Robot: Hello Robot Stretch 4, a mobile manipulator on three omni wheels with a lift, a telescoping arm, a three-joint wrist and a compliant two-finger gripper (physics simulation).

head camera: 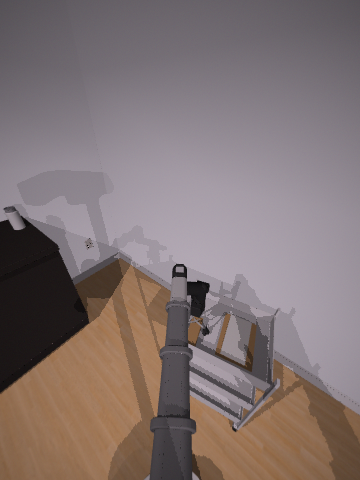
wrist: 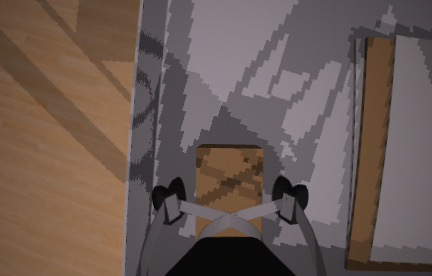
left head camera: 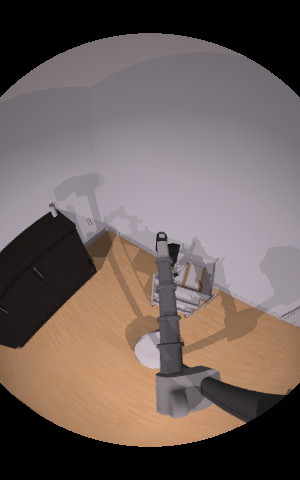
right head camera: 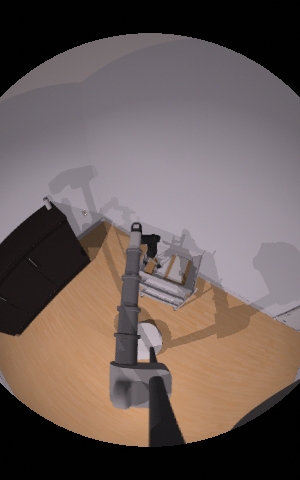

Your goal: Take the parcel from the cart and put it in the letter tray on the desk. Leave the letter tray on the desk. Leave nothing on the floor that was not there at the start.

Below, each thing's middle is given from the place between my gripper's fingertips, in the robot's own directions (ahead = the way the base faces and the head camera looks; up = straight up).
My gripper is now 30 mm below the brown cardboard parcel (wrist: 229,177), 20 mm past it and 10 mm to the right of it.
